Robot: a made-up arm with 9 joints.
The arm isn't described. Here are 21 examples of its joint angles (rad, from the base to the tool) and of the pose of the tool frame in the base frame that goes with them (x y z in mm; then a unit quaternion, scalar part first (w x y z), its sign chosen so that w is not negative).
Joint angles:
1: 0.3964 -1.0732 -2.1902 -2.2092 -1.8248 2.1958 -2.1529 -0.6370 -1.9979
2: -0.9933 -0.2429 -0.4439 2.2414 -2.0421 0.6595 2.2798 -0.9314 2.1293
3: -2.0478 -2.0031 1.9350 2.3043 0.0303 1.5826 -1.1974 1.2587 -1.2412
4: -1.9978 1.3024 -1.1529 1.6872 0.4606 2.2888 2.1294 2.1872 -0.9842
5: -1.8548 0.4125 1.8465 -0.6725 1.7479 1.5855 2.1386 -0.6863 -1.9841
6: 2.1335 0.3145 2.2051 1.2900 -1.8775 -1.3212 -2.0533 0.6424 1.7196
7: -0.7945 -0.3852 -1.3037 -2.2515 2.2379 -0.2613 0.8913 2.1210 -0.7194
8: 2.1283 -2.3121 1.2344 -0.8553 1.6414 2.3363 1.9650 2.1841 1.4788
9: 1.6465 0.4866 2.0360 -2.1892 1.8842 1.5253 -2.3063 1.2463 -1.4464
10: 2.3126 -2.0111 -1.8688 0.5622 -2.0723 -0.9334 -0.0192 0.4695 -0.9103
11: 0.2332 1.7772 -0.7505 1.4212 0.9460 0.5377 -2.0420 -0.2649 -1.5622
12: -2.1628 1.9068 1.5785 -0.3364 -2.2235 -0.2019 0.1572 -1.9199 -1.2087
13: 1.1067 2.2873 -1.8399 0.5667 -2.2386 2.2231 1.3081 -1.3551 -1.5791
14: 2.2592 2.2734 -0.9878 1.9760 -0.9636 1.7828 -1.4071 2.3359 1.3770
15: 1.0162 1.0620 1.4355 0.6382 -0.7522 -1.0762 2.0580 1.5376 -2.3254
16: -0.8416 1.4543 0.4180 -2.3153 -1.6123 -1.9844 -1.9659 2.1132 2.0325
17: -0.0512 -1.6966 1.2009 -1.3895 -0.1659 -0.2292 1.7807 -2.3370 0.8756
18: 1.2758 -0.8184 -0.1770 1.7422 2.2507 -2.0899 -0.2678 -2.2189 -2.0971
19: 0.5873 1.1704 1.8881 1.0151 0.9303 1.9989 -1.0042 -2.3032 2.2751
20: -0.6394 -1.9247 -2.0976 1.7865 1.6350 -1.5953 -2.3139 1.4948 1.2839
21: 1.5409 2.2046 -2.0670 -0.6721 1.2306 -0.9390 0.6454 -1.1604 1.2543
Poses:
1: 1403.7 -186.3 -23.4 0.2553 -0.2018 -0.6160 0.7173
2: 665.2 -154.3 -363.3 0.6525 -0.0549 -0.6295 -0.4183
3: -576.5 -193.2 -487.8 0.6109 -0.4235 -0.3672 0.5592
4: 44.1 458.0 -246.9 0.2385 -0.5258 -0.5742 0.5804
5: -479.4 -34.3 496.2 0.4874 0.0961 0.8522 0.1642
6: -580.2 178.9 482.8 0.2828 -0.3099 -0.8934 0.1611
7: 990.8 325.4 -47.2 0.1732 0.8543 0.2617 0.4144
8: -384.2 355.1 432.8 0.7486 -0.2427 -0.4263 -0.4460
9: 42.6 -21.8 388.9 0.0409 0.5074 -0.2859 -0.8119
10: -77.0 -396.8 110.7 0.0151 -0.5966 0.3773 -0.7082
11: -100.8 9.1 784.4 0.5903 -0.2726 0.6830 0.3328
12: -680.8 -381.9 -63.7 0.2123 0.4799 0.5655 0.6362
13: -264.7 432.9 -33.6 0.9140 -0.0022 0.3350 0.2288
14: -213.5 -275.5 66.6 0.8123 0.4797 0.0518 0.3276
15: 253.9 115.6 1076.5 0.5228 0.2171 -0.6467 -0.5112
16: 681.7 247.0 851.4 0.4786 0.2561 0.3110 -0.7802
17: 759.0 654.4 857.5 0.2043 -0.8073 -0.4832 0.2703
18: -551.6 -81.8 181.3 0.6027 -0.3805 0.3847 -0.5865
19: 197.4 349.4 -301.9 0.4302 -0.3413 0.2471 -0.7984
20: 334.4 -523.5 123.7 0.1969 0.3999 0.7571 -0.4777
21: 451.5 849.3 -77.5 0.3762 -0.6078 -0.3483 0.6064
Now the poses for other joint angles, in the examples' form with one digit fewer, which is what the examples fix.
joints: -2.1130 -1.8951 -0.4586 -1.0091 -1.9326 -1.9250 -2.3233 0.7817 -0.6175
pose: 681 -651 -190 0.651 0.041 0.141 -0.745
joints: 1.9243 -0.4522 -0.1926 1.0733 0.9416 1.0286 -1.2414 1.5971 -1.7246
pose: -477 125 643 0.295 0.173 -0.765 -0.545
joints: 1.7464 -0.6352 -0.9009 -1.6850 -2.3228 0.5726 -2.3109 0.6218 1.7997
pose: -342 -300 1260 0.932 -0.258 -0.143 -0.212
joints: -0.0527 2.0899 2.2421 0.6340 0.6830 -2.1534 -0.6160 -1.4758 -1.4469
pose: 749 514 -530 0.822 0.137 -0.098 -0.544
